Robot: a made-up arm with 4 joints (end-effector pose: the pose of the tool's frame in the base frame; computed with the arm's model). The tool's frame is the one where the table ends. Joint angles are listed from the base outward.
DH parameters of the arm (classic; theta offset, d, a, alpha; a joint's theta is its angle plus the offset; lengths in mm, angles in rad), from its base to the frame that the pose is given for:
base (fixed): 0 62 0 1.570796
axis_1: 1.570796 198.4 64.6 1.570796
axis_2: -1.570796 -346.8 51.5 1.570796
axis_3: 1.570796 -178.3 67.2 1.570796
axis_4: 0 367.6 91.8 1.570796
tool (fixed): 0 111 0 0
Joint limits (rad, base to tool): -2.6..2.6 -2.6..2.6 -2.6..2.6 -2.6..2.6
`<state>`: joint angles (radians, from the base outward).
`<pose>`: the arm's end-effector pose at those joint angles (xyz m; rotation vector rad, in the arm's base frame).
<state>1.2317 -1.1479 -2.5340 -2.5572</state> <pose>-0.5295 -0.1933 -0.2800 0.9185 -1.0140 1.8411</pose>
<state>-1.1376 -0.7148 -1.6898 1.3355</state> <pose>-0.2920 0.0302 0.7369 0.9184 -2.0590 -2.0620</pose>
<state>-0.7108 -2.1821 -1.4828 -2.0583</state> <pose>-0.5862 -0.0344 0.4838 0.4224 0.5835 1.5983</pose>
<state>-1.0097 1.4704 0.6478 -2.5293</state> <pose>0.2964 -0.2990 0.4635 -0.8087 -0.7466 -1.3067</pose>
